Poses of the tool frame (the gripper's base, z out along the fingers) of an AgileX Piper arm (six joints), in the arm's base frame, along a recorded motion.
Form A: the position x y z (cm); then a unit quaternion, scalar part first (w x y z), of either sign.
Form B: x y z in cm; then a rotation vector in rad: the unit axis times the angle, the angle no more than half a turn. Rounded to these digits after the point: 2 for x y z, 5 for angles.
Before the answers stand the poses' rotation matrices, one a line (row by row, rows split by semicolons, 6 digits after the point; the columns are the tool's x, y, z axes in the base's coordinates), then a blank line. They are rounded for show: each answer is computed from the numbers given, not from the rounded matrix.
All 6 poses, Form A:
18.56 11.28 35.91 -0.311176 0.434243 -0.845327 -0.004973
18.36 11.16 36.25 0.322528 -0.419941 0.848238 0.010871
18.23 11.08 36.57 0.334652 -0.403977 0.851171 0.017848
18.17 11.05 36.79 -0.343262 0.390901 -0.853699 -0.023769
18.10 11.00 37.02 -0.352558 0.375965 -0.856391 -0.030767
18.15 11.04 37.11 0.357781 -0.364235 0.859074 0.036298
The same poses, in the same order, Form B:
-0.429205 -0.737250 0.521772; -0.731060 0.622817 0.278660; -0.530410 -0.261844 -0.806290
-0.439251 -0.719432 0.538030; -0.705407 0.647063 0.289328; -0.556291 -0.252443 -0.791715
-0.449621 -0.699653 0.555272; -0.675761 0.672968 0.300767; -0.584113 -0.240000 -0.775379
-0.458735 -0.683742 0.567503; -0.651106 0.693263 0.308946; -0.604668 -0.227780 -0.763212
-0.468706 -0.665641 0.580721; -0.622252 0.715407 0.317796; -0.626990 -0.212402 -0.749512
-0.478651 -0.651783 0.588279; -0.599836 0.732031 0.322998; -0.641163 -0.198267 -0.741350

18.56 11.28 35.91 -1.14631 2.23149 0.01313
18.36 11.16 36.25 -1.10238 2.22669 0.02854
18.23 11.08 36.57 -1.05421 2.22120 0.04658
18.17 11.05 36.79 -1.01584 2.21852 0.06177
18.10 11.00 37.02 -0.97266 2.21557 0.07960
18.15 11.04 37.11 -0.93996 2.21696 0.09367

